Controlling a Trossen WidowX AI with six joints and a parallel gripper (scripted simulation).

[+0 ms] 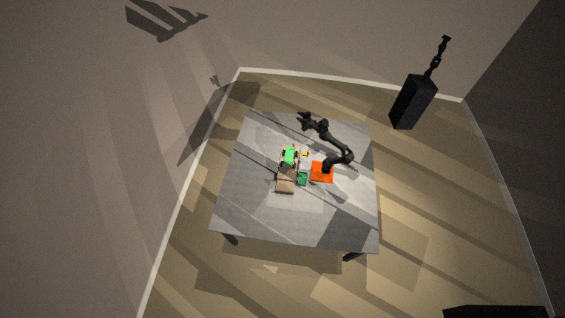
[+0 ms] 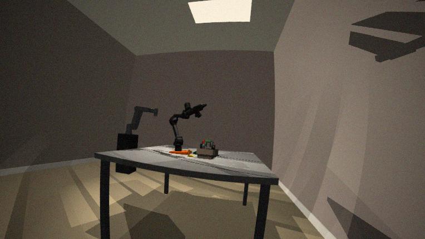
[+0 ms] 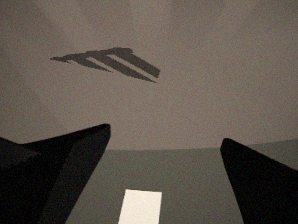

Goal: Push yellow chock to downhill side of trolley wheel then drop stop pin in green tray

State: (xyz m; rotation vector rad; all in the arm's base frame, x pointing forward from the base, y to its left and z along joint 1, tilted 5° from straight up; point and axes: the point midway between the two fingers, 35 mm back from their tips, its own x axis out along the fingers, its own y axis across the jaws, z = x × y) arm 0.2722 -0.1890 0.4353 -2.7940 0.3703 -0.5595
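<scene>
Right now my gripper tip is 100 mm past the yellow chock, 10 mm to the right of it and 470 mm above it. Round my gripper tip: tan ramp (50 mm ahead, 120 mm to the left, 450 mm below); red-headed stop pin (10 mm ahead, 10 mm to the left, 360 mm below); green trolley (50 mm ahead, 120 mm to the left, 380 mm below).
</scene>
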